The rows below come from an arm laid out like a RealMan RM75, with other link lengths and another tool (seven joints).
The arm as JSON. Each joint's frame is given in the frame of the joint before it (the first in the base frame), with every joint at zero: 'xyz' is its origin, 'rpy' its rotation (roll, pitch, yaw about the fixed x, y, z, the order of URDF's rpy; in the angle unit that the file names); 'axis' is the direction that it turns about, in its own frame. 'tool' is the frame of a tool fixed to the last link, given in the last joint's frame.
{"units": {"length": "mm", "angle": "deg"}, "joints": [
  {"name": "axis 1", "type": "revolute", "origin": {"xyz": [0.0, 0.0, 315.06], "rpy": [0.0, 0.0, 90.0]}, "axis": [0.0, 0.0, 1.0]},
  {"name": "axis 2", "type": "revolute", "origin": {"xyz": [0.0, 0.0, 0.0], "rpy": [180.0, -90.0, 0.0]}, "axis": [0.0, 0.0, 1.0]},
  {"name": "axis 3", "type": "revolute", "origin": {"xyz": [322.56, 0.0, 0.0], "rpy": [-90.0, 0.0, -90.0]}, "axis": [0.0, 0.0, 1.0]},
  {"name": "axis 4", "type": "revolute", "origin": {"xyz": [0.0, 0.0, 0.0], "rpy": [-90.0, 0.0, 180.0]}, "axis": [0.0, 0.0, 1.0]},
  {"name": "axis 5", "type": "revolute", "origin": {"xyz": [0.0, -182.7, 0.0], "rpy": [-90.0, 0.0, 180.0]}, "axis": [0.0, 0.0, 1.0]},
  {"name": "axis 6", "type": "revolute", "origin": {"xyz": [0.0, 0.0, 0.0], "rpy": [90.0, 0.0, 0.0]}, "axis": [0.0, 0.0, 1.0]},
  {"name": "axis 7", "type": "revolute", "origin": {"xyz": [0.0, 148.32, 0.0], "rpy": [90.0, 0.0, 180.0]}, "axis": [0.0, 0.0, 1.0]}
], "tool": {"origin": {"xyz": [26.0, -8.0, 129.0], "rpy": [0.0, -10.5, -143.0]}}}
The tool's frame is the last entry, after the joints.
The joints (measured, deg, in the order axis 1, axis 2, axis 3, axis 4, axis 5, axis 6, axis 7), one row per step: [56.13, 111.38, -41.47, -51.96, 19.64, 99.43, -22.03]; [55.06, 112.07, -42.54, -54.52, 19.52, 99.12, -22.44]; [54.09, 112.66, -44.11, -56.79, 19.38, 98.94, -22.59]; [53.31, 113.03, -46.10, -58.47, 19.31, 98.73, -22.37]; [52.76, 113.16, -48.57, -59.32, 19.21, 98.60, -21.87]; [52.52, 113.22, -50.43, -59.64, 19.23, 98.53, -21.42]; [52.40, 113.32, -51.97, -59.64, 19.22, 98.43, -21.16]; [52.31, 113.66, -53.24, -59.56, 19.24, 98.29, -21.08]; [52.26, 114.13, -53.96, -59.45, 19.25, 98.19, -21.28]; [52.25, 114.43, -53.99, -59.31, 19.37, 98.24, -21.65]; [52.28, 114.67, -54.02, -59.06, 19.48, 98.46, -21.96]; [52.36, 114.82, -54.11, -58.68, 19.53, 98.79, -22.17]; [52.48, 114.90, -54.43, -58.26, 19.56, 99.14, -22.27]
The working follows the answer.
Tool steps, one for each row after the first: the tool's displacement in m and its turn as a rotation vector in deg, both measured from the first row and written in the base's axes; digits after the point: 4 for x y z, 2 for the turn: [0.0048, 0.0017, 0.0015, 0.94, -1.19, 1.36]; [0.0095, 0.0019, 0.0028, 1.41, -2.68, 2.59]; [0.0138, 0.0015, 0.0038, 1.53, -4.31, 3.56]; [0.0187, -0.0006, 0.0043, 0.97, -6.18, 4.18]; [0.0212, -0.0025, 0.0037, 0.34, -7.43, 4.58]; [0.0232, -0.0046, 0.0022, -0.41, -8.43, 4.94]; [0.0240, -0.0073, -0.0016, -1.29, -9.06, 5.36]; [0.0237, -0.0102, -0.0064, -2.12, -9.27, 5.81]; [0.0227, -0.0123, -0.0097, -2.68, -9.01, 6.09]; [0.0219, -0.0151, -0.0128, -3.39, -8.76, 6.20]; [0.0216, -0.0184, -0.0153, -4.21, -8.63, 6.14]; [0.0216, -0.0218, -0.0172, -5.11, -8.71, 6.07]
Tool pose at each row, in the base's axes (x y z in m, rotation vector in deg; rounded; the steps above come from the unrounded poses): [0.2818, 0.4386, 0.0027, 139.39, 93.77, 19.62]; [0.2866, 0.4403, 0.0042, 138.37, 95.22, 22.06]; [0.2913, 0.4405, 0.0055, 136.91, 96.24, 24.39]; [0.2956, 0.4401, 0.0066, 135.29, 96.77, 26.49]; [0.3005, 0.4380, 0.0070, 133.32, 96.58, 28.16]; [0.3030, 0.4361, 0.0065, 131.83, 96.37, 29.03]; [0.3049, 0.4340, 0.0050, 130.45, 96.19, 29.49]; [0.3057, 0.4313, 0.0011, 129.15, 96.21, 29.44]; [0.3055, 0.4284, -0.0036, 128.11, 96.46, 28.97]; [0.3045, 0.4264, -0.0070, 127.69, 96.77, 28.22]; [0.3037, 0.4235, -0.0101, 127.27, 96.85, 27.32]; [0.3034, 0.4202, -0.0125, 126.83, 96.63, 26.43]; [0.3034, 0.4169, -0.0144, 126.23, 96.30, 25.70]

